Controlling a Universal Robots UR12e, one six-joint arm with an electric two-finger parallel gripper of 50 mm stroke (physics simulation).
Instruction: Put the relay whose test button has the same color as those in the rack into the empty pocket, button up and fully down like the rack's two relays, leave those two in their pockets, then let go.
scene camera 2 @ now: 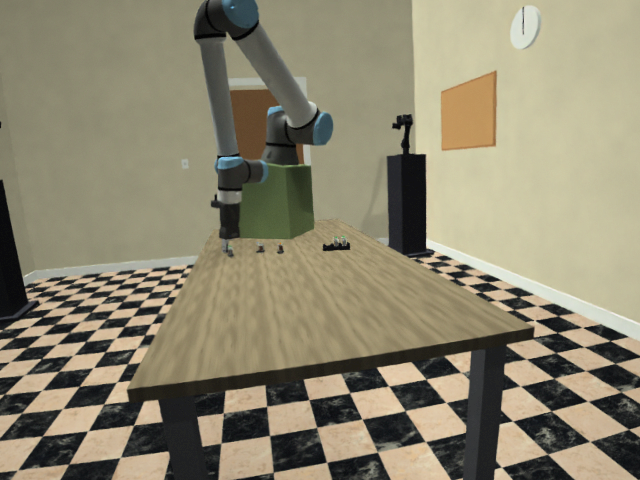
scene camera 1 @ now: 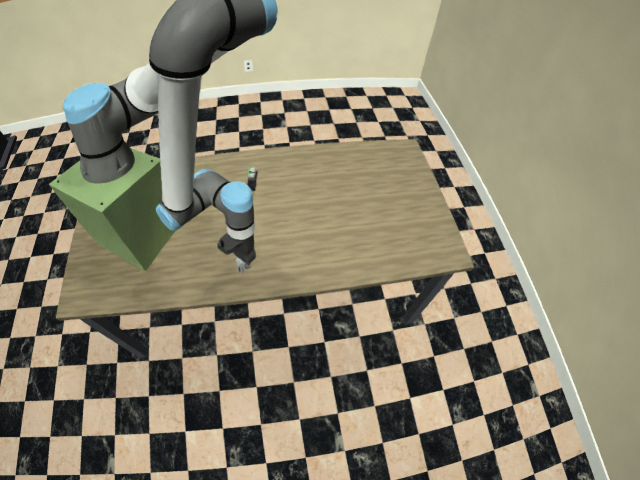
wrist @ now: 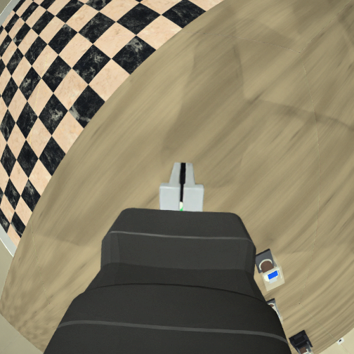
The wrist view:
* gripper: 182,174
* blue-button relay: 269,269
